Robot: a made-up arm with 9 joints. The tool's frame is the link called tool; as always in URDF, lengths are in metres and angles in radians. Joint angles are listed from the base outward.
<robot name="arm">
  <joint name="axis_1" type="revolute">
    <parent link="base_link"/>
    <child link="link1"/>
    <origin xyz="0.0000 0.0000 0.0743" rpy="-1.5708 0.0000 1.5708"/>
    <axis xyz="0 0 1"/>
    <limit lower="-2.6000" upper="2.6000"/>
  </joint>
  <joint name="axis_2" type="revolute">
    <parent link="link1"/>
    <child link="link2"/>
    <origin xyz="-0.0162 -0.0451 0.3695" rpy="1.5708 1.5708 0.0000"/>
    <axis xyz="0 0 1"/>
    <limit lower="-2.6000" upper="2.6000"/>
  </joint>
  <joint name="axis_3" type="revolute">
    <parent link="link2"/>
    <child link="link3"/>
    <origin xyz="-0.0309 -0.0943 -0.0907" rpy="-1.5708 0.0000 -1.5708"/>
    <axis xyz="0 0 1"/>
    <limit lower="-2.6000" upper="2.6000"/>
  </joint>
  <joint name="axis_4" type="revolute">
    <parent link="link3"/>
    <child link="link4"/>
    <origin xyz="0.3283 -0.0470 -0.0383" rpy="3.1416 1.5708 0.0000"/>
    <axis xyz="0 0 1"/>
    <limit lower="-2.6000" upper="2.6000"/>
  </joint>
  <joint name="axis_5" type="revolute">
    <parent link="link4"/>
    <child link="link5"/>
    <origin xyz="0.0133 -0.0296 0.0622" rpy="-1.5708 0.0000 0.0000"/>
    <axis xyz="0 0 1"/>
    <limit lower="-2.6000" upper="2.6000"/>
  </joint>
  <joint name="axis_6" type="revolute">
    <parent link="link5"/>
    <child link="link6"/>
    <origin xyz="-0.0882 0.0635 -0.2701" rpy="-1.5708 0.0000 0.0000"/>
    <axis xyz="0 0 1"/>
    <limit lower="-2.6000" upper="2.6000"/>
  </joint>
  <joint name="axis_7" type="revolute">
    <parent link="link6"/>
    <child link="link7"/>
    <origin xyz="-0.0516 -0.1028 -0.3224" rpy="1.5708 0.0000 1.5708"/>
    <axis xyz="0 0 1"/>
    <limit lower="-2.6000" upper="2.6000"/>
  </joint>
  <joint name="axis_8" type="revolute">
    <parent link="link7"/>
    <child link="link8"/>
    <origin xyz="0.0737 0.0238 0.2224" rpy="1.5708 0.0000 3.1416"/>
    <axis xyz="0 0 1"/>
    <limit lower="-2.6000" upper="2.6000"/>
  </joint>
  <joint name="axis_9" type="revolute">
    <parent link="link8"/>
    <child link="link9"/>
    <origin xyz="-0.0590 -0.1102 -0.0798" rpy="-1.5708 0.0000 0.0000"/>
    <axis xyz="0 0 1"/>
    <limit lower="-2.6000" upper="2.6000"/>
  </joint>
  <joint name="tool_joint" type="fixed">
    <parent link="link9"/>
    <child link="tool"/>
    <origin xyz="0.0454 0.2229 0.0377" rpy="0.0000 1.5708 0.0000"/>
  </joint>
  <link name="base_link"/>
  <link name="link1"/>
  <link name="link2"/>
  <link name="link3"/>
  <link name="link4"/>
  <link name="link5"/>
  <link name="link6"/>
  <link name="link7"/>
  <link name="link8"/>
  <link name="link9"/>
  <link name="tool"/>
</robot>
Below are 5 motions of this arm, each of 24 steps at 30 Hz.
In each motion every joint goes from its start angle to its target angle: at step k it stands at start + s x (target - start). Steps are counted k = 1, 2, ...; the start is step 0. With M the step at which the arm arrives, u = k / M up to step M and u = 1 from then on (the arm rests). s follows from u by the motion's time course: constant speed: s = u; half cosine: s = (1 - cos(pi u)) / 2; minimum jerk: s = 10 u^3 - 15 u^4 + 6 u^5.
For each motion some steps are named. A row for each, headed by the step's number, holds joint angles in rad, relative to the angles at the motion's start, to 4 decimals.
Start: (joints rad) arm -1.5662 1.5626 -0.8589 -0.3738 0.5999 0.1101 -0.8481 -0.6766 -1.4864
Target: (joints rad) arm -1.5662 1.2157 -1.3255 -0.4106 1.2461 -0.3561 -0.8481 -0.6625 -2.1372
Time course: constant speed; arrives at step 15
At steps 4, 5, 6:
4: 0.0000 -0.0925 -0.1244 -0.0098 0.1723 -0.1243 0.0000 0.0038 -0.1735
5: 0.0000 -0.1156 -0.1555 -0.0123 0.2154 -0.1554 0.0000 0.0047 -0.2169
6: 0.0000 -0.1388 -0.1866 -0.0147 0.2585 -0.1865 0.0000 0.0056 -0.2603

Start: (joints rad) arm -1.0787 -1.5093 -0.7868 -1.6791 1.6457 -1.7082 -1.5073 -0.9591 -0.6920
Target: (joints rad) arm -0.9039 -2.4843 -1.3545 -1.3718 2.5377 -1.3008 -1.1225 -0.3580 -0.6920
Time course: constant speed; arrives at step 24
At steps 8, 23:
8: 0.0583 -0.3250 -0.1892 0.1024 0.2973 0.1358 0.1283 0.2004 0.0000
23: 0.1675 -0.9344 -0.5440 0.2945 0.8548 0.3904 0.3688 0.5761 0.0000

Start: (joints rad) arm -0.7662 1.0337 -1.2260 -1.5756 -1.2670 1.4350 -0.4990 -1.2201 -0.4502
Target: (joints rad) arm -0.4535 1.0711 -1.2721 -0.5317 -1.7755 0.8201 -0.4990 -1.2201 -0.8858
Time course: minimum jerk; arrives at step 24
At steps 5, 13, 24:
5: 0.0202 0.0024 -0.0030 0.0674 -0.0328 -0.0397 0.0000 0.0000 -0.0281
13: 0.1807 0.0216 -0.0266 0.6031 -0.2938 -0.3553 0.0000 0.0000 -0.2517
24: 0.3127 0.0374 -0.0461 1.0439 -0.5085 -0.6149 0.0000 0.0000 -0.4356

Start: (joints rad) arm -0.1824 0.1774 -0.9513 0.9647 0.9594 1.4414 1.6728 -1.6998 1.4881
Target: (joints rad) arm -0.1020 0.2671 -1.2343 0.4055 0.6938 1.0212 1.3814 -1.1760 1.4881
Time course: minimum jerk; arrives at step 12
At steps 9, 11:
9: 0.0721 0.0804 -0.2537 -0.5013 -0.2381 -0.3767 -0.2612 0.4696 0.0000
11: 0.0800 0.0892 -0.2816 -0.5564 -0.2642 -0.4181 -0.2899 0.5211 0.0000

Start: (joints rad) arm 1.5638 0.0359 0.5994 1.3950 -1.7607 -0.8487 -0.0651 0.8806 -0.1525
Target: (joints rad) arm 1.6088 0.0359 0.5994 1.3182 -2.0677 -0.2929 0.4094 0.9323 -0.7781
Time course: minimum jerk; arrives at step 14
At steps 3, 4, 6, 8, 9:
3: 0.0031 0.0000 0.0000 -0.0053 -0.0213 0.0386 0.0330 0.0036 -0.0435
4: 0.0065 0.0000 0.0000 -0.0111 -0.0444 0.0804 0.0687 0.0075 -0.0905
6: 0.0166 0.0000 0.0000 -0.0283 -0.1129 0.2045 0.1746 0.0190 -0.2301
8: 0.0284 0.0000 0.0000 -0.0485 -0.1941 0.3513 0.2999 0.0327 -0.3955
9: 0.0339 0.0000 0.0000 -0.0579 -0.2314 0.4189 0.3576 0.0390 -0.4715

